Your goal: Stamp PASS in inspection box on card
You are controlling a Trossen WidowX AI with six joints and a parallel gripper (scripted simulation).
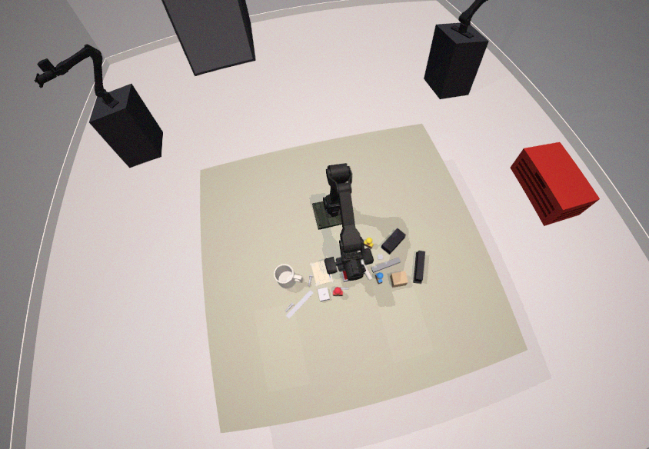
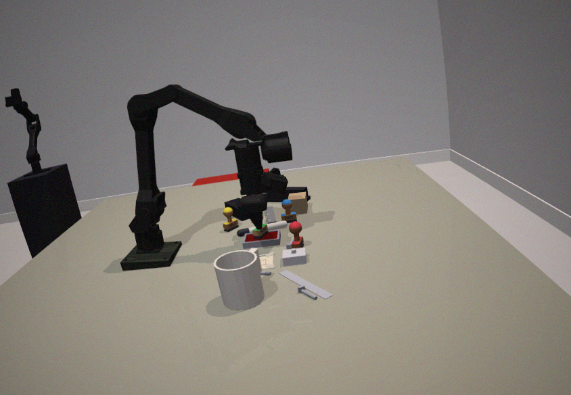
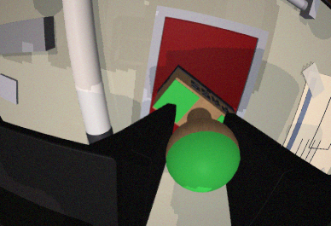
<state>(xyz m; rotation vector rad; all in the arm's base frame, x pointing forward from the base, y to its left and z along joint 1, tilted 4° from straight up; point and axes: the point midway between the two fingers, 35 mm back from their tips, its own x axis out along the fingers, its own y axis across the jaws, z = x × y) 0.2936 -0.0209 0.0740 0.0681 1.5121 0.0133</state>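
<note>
Right now the ink pad is 40 mm below my gripper tip. From my gripper tip the other things lie so: white marker (20 mm behind, 60 mm to the left, 30 mm below); then red stamp (80 mm ahead, 70 mm to the right, 20 mm below); then green-knobbed PASS stamp (right at my gripper tip).
</note>
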